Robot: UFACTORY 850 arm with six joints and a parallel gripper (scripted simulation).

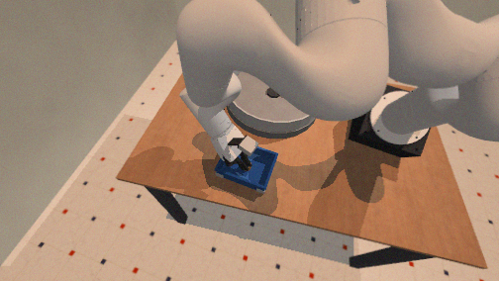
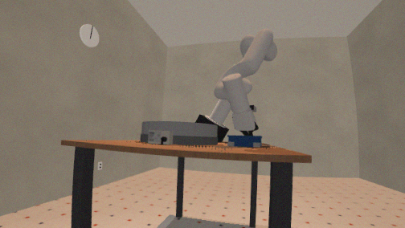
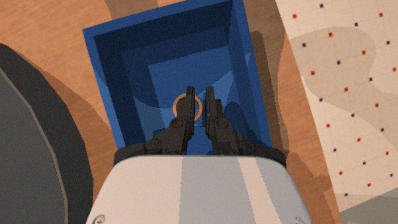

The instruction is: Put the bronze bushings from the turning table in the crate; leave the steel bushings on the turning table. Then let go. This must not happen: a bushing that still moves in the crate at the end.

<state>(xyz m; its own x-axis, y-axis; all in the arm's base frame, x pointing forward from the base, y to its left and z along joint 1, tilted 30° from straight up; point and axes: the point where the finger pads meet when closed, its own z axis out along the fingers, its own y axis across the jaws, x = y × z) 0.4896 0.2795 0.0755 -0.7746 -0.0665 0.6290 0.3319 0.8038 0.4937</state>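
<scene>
My gripper is now 30 mm above the blue crate, 10 mm to the left of it and 10 mm past it. Round my hand: grey turning table 380 mm to the right, 20 mm behind.
</scene>
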